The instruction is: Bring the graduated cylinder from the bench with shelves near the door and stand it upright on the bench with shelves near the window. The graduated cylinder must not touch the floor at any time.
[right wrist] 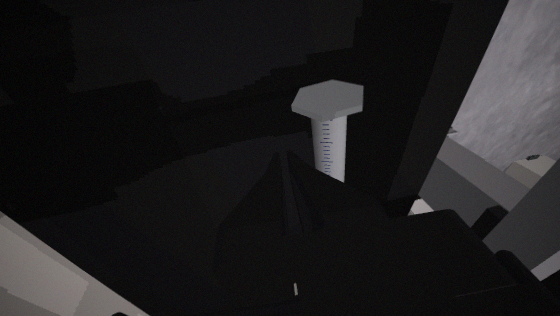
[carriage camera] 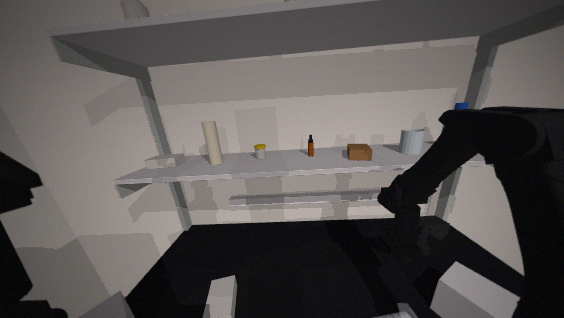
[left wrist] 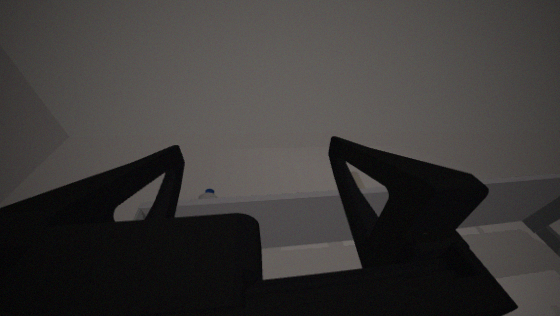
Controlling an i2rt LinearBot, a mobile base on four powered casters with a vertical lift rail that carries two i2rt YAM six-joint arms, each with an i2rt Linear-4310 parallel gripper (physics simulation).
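Places are measured from the left arm's base along level axes (x up, y left, z back), in centimetres.
Pixels of known places: left gripper, fingertip midpoint: (left wrist: 257,149); right gripper, fingertip midpoint: (right wrist: 283,159) (carriage camera: 402,264).
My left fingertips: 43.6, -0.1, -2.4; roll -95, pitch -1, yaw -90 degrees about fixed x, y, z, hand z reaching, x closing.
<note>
Behind a point stands the place of what it marks, as x, y, z.
The graduated cylinder (right wrist: 331,145) {-17.9, -60.3, -19.9}, pale with blue marks and a grey hexagonal base, shows in the right wrist view just right of the closed fingertips. Part of its tube is hidden behind a finger. Its tilt is unclear, and I cannot pick it out in the carriage view. My right gripper (right wrist: 283,159) {-7.7, -67.5, -28.1} is shut with nothing between its fingers, low over the black bench top (carriage camera: 260,260) {-23.8, -17.3, -43.8}. In the carriage view it is dark against the bench. My left gripper (left wrist: 257,149) {43.6, -0.1, -2.4} is open and empty, before the wall and an upper shelf (left wrist: 300,217) {65.7, -12.1, -49.2}, away from the cylinder.
The middle shelf (carriage camera: 280,167) {21.9, -30.0, -42.7} holds a tall beige cylinder (carriage camera: 212,144) {30.6, -2.7, -50.4}, a yellow-lidded jar (carriage camera: 260,152) {25.0, -21.0, -54.5}, an amber bottle (carriage camera: 311,147) {25.9, -43.1, -54.4}, a brown box (carriage camera: 359,152) {25.0, -59.3, -45.6} and a pale beaker (carriage camera: 412,142) {26.7, -80.3, -48.9}. White blocks (carriage camera: 222,297) {-18.0, -7.8, -25.9} (carriage camera: 474,292) {-10.8, -82.8, -21.8} stand in the foreground. Shelf posts (carriage camera: 156,120) {41.6, 31.1, -66.4} (carriage camera: 481,70) {52.0, -116.3, -65.1} flank the bench.
</note>
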